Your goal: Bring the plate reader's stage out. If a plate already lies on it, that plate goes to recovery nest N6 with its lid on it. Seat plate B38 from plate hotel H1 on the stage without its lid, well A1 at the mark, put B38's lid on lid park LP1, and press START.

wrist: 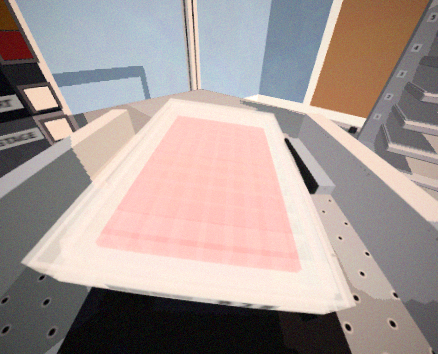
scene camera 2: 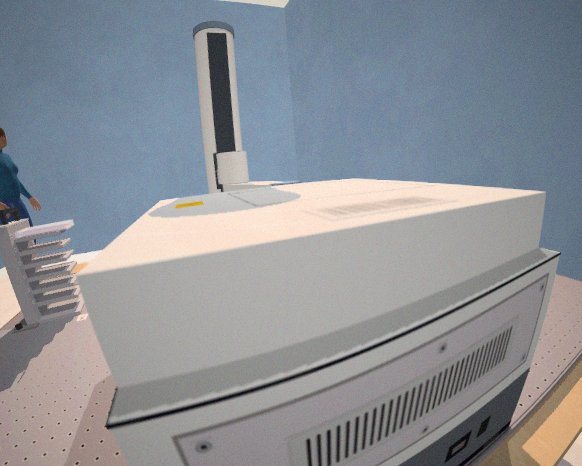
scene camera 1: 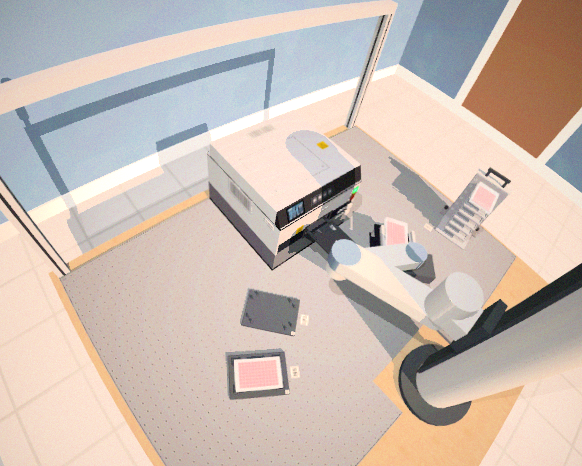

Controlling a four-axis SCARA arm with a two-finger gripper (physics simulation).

same spot on reader front panel: [wrist: 41, 98] = [scene camera 1: 349, 207]
